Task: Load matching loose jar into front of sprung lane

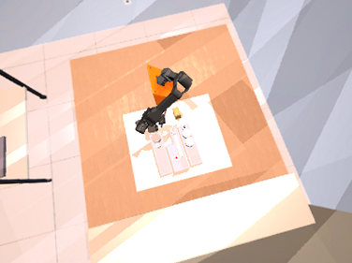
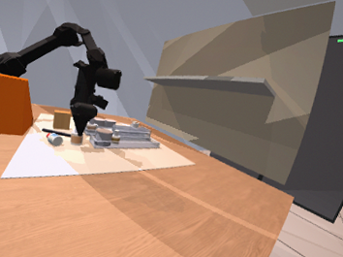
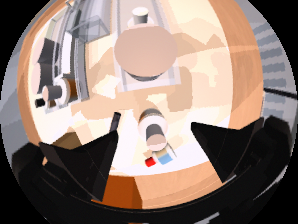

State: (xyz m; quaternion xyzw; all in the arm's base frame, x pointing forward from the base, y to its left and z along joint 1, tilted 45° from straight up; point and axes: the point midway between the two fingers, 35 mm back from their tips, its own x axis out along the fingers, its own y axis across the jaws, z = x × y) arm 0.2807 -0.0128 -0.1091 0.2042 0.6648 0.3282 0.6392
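Now: gripper tip 70 mm past the jar, 10 mm to the left of it and 30 mm above it. Also, from my gripper tip: black pen (60 mm behind, 80 mm to the left, 40 mm below); then shelf panel (550 mm ahead, 200 mm to the left, 320 mm above); then brown box (70 mm behind, 170 mm to the left, 10 mm below).
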